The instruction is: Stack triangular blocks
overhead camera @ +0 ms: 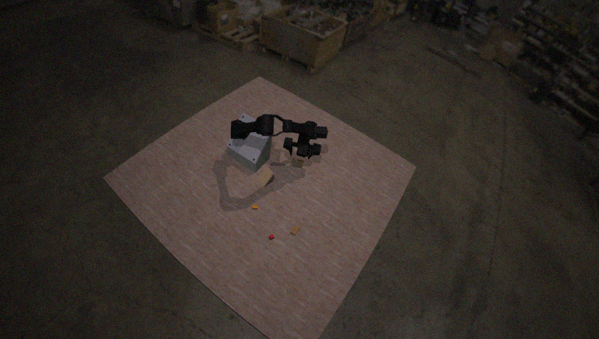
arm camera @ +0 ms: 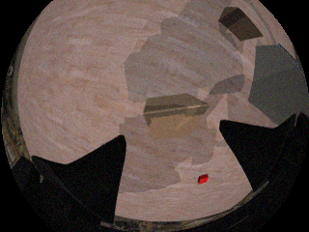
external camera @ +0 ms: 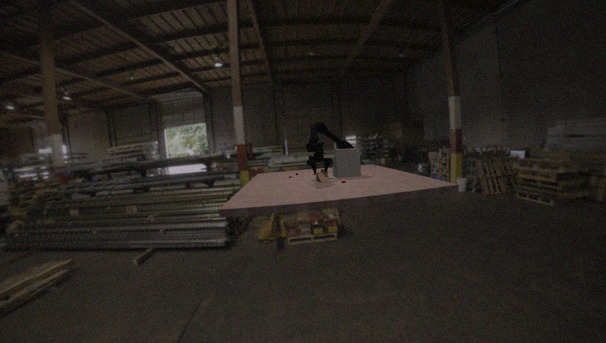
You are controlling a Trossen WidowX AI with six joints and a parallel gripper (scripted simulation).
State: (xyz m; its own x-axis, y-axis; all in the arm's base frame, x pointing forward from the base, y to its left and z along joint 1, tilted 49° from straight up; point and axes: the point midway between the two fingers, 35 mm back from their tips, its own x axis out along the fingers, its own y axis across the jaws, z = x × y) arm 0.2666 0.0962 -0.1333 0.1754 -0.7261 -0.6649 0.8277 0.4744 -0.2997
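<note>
Now: gripper tip 5 cm above the tan wooden triangular block and 1 cm to the left of it. From my gripper tip the other things lie so: orange piece 36 cm to the right, 6 cm below, 4 cm ahead; red piece 41 cm to the right, 20 cm ahead, 5 cm below.
</note>
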